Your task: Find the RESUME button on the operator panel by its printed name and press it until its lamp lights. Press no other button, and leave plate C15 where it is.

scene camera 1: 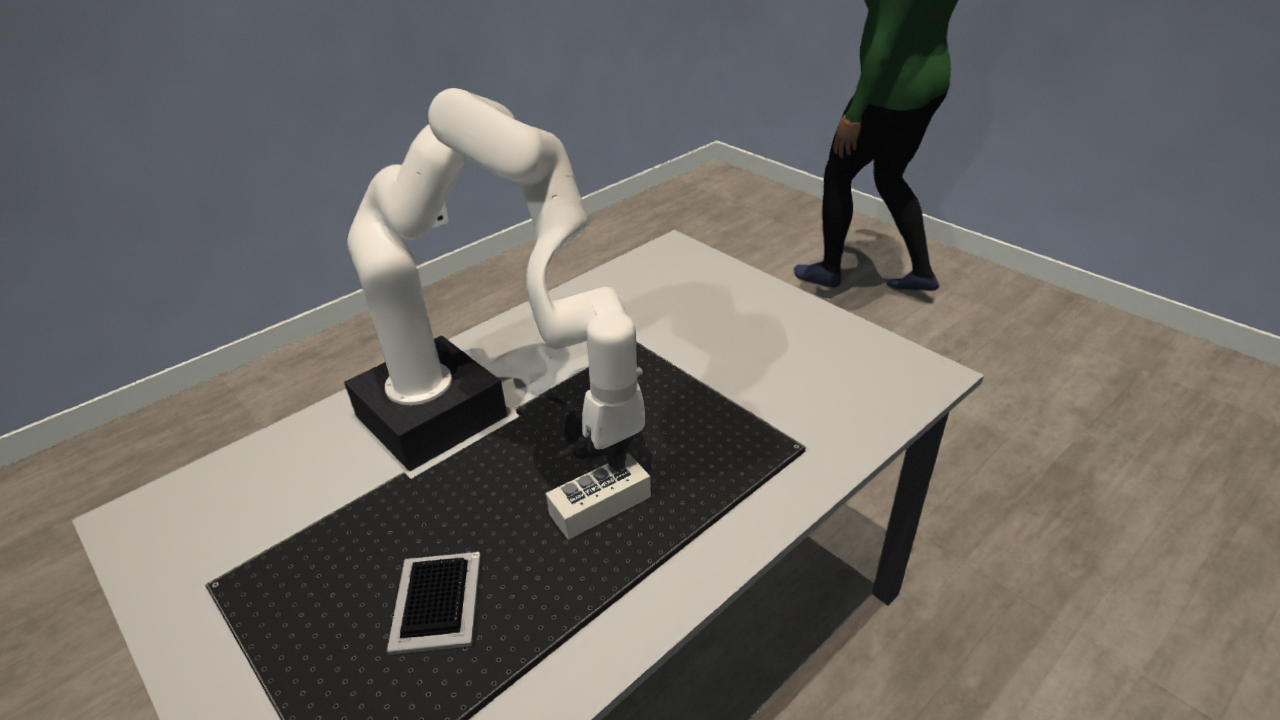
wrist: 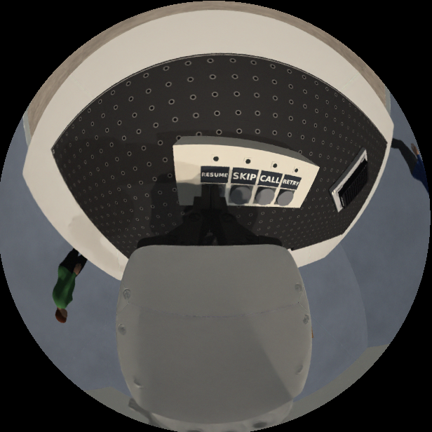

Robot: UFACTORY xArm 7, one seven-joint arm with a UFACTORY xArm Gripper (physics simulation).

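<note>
A plate C15 (scene camera 1: 434,602) (wrist: 359,177) is visible to me from the scene camera and from the wrist. So is an operator panel (scene camera 1: 575,514) (wrist: 198,159). And my own gripper (scene camera 1: 616,464) (wrist: 208,195) can be seen from both as well.
</note>
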